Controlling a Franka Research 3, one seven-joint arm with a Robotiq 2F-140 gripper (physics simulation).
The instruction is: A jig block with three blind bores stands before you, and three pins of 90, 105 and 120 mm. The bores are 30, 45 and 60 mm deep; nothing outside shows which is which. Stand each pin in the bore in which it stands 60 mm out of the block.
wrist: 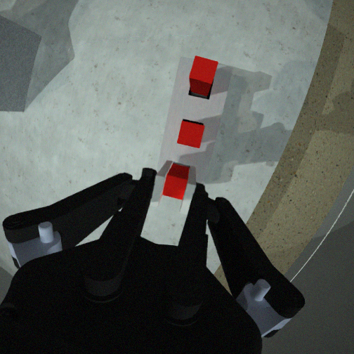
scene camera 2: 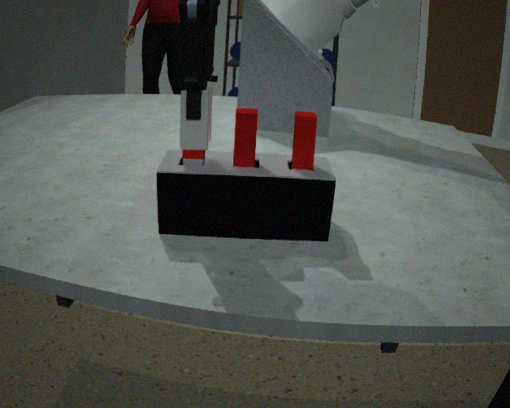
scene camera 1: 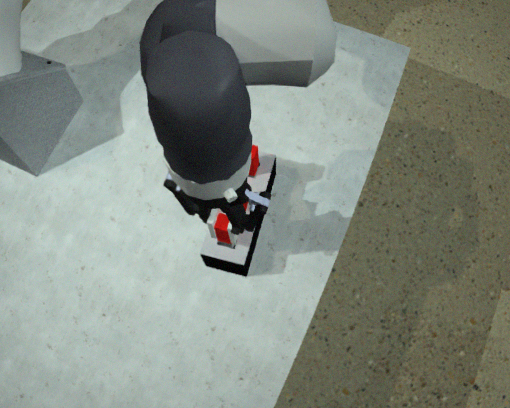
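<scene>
Visible to me: my gripper (scene camera 2: 196,144), (wrist: 178,174), (scene camera 1: 226,231); a jig block (scene camera 2: 271,201), (wrist: 207,111). A red pin (scene camera 2: 305,124) and a further red pin (scene camera 2: 246,119) are visible too.
</scene>
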